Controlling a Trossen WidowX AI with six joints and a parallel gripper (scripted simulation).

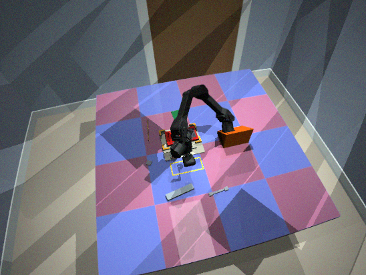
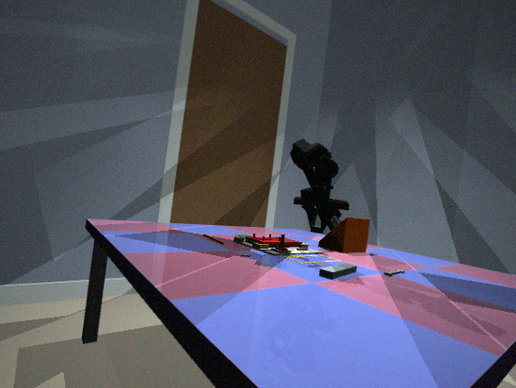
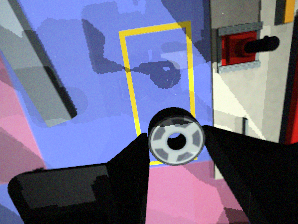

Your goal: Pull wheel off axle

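My gripper tip is 6 cm short of the upright axle, 10 cm to the left of it and 6 cm above it. Round my gripper tip: thin rod 19 cm ahead, 33 cm to the right, 9 cm below; then wheel right at my gripper tip; then grey bar 13 cm behind, 20 cm to the left, 9 cm below.
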